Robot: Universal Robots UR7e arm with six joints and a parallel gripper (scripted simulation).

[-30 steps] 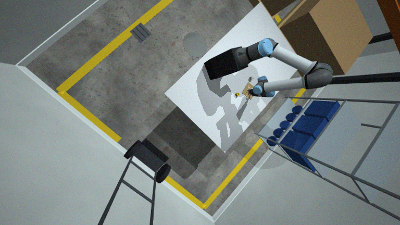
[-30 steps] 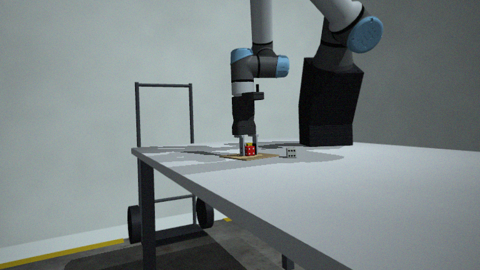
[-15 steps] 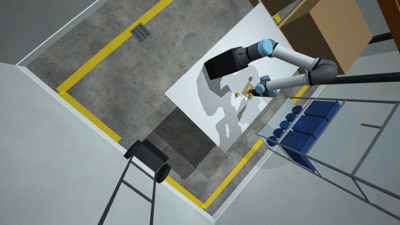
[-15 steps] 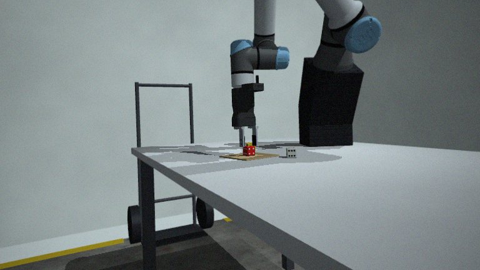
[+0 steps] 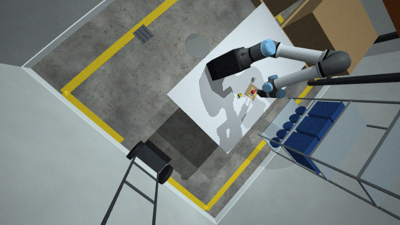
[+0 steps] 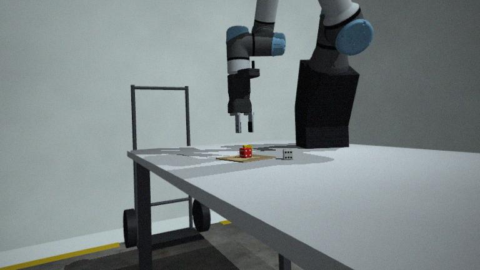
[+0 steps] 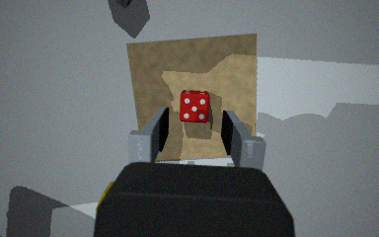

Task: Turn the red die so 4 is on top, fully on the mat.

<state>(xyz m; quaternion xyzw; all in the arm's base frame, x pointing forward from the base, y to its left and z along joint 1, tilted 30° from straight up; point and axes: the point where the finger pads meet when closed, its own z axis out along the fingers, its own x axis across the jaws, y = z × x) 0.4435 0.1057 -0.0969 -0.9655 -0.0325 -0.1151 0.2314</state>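
Now: hand 80 mm above the red die. From my hand the other things lie so: yellow die (140 mm to the right, 90 mm below, 80 mm behind); then white die (110 mm to the left, 90 mm below, 90 mm behind); then tan mat (100 mm below).
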